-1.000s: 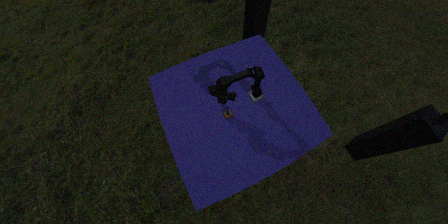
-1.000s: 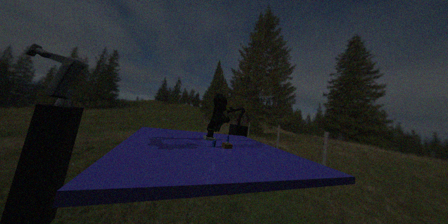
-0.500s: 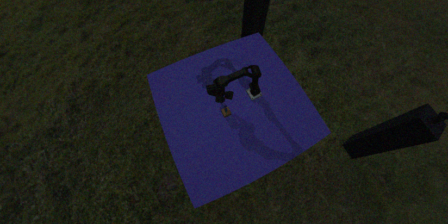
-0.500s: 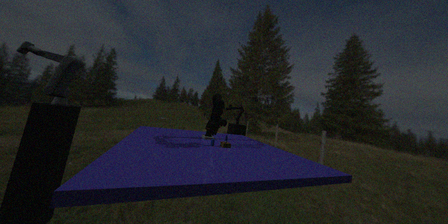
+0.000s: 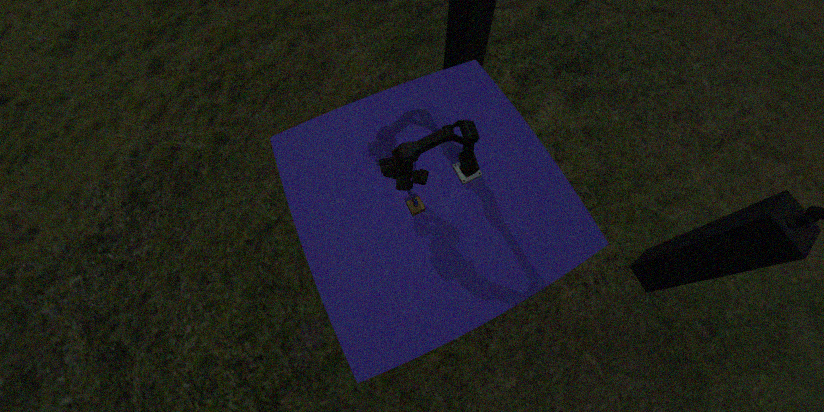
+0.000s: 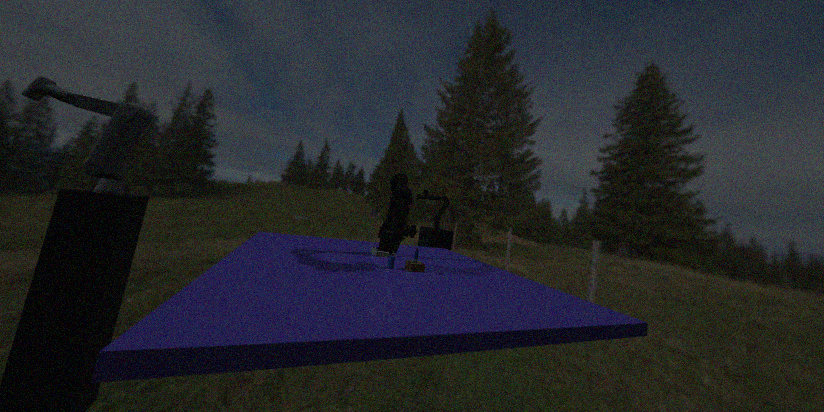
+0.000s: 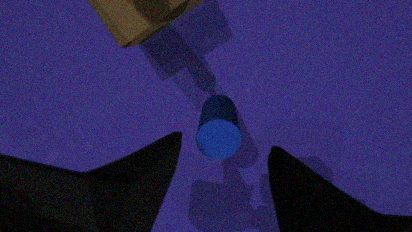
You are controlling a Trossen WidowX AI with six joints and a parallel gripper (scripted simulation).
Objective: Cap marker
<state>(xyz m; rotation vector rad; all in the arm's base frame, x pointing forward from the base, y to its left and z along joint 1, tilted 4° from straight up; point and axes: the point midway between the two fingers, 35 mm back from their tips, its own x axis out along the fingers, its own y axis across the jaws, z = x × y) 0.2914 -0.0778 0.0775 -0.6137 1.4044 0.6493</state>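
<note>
Right now my gripper tip is 40 mm above the blue cap. The rest, counted from my gripper tip: holder block: 10 mm ahead, 110 mm to the left, 40 mm below.
</note>
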